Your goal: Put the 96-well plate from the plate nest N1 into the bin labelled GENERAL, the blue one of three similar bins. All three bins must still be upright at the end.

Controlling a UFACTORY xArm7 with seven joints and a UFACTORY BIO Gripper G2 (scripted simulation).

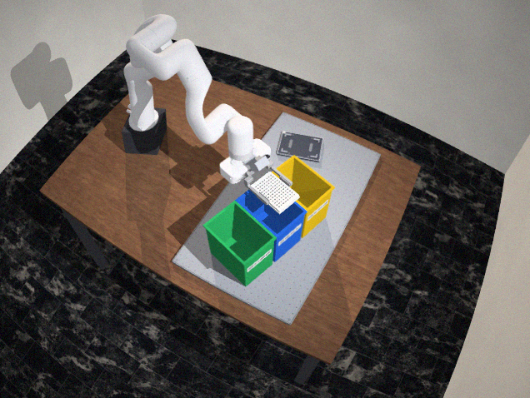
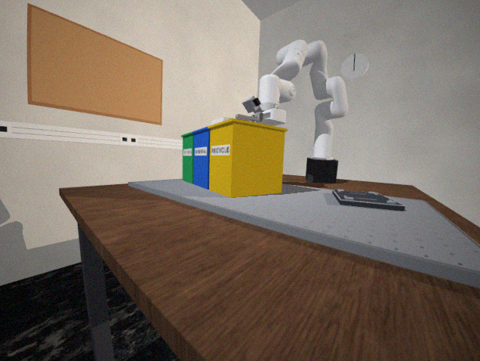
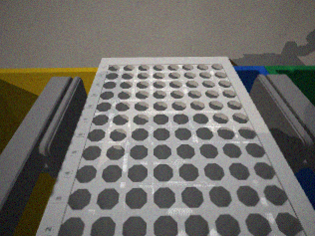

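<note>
Now: the blue general bin 13 cm below my hand, 3 cm to the right of it and 1 cm ahead of it. From my hand the other things lie so: green bin: 16 cm to the right, 13 cm below, 3 cm behind; then white 96-well plate: 1 cm below; then yellow recycle bin: 13 cm below, 9 cm to the left, 5 cm ahead.
</note>
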